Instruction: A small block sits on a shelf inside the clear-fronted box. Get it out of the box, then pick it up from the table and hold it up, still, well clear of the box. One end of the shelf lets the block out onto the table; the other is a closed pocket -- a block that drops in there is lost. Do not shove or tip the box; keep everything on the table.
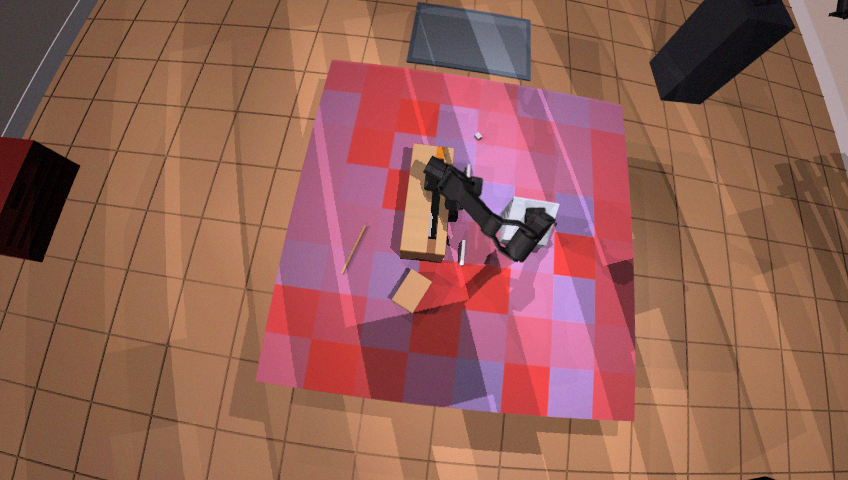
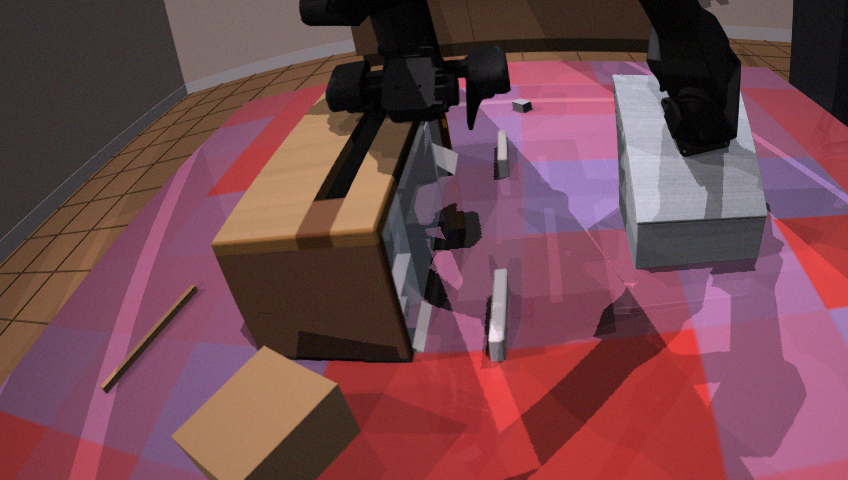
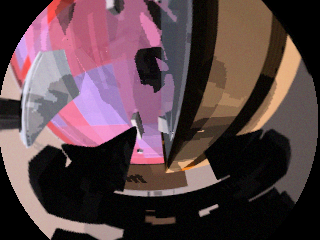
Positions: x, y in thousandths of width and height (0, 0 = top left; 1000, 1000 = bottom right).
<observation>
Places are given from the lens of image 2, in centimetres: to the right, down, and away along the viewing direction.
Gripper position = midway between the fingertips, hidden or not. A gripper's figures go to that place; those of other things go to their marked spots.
my gripper (image 2: 510, 272): 1, -12, 62
wooden box (image 2: 386, 530): -7, 1, 40
thin wooden stick (image 2: 209, 639): -28, 8, 56
The marked spots on the wooden box and the thin wooden stick are 28 cm apart.
</observation>
